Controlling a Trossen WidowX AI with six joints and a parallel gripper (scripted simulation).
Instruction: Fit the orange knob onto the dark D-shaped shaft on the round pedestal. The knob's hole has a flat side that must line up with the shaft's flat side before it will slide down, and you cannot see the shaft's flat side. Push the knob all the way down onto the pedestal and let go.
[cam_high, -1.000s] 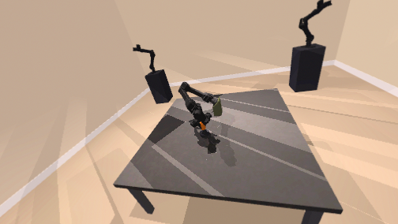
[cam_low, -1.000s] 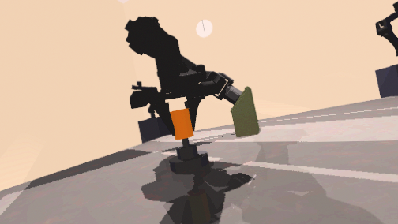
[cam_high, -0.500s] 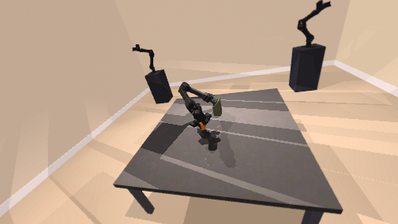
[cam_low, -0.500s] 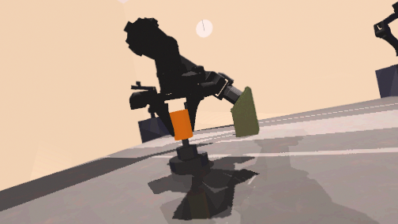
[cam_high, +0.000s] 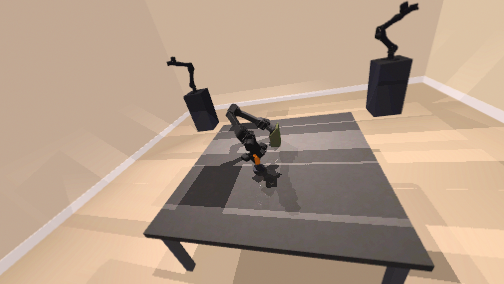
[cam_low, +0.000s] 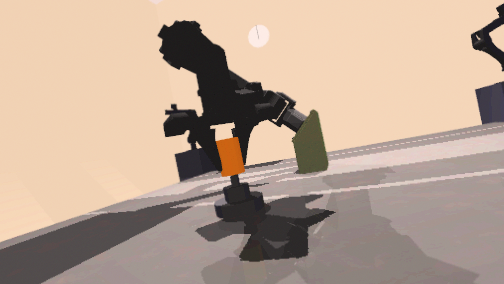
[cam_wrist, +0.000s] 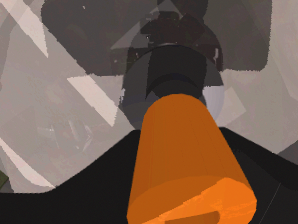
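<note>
Now: the orange knob 2 cm above my gripper tip. Also, from my gripper tip: pedestal: 4 cm below.
</note>
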